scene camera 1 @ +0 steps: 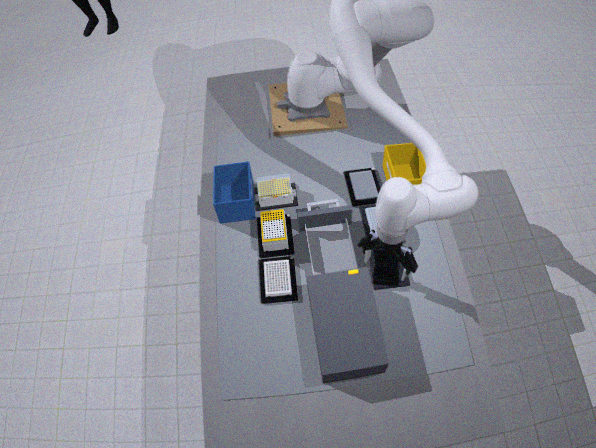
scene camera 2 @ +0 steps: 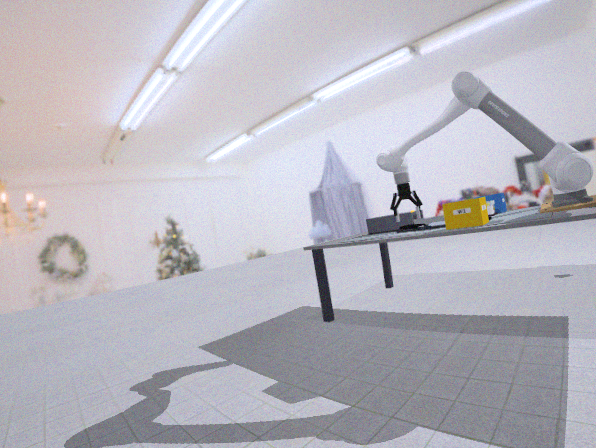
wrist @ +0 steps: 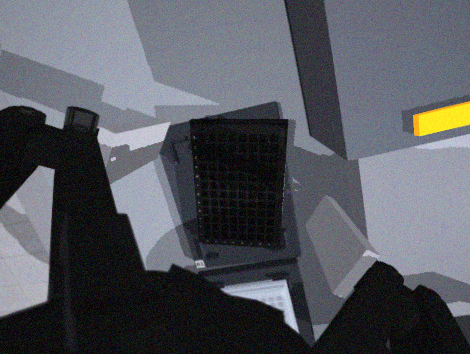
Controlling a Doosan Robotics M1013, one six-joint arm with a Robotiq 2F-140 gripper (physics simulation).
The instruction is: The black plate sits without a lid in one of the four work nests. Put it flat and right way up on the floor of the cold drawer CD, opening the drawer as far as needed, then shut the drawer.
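Observation:
The black plate lies without a lid, wells up, in a dark nest; in the wrist view it looks slightly turned relative to the nest. My gripper is open and empty, pointing down over the plate, with one finger beyond each long side. The exact fingertip height is hard to tell. The cold drawer stands pulled out of its dark grey cabinet. Its handle faces the arm's base. The drawer's pale floor shows nothing on it.
A white plate sits in the adjoining nest. An empty-looking nest is behind it, near the yellow bin. Left of the drawer are the blue bin, a yellow tip rack and a white plate.

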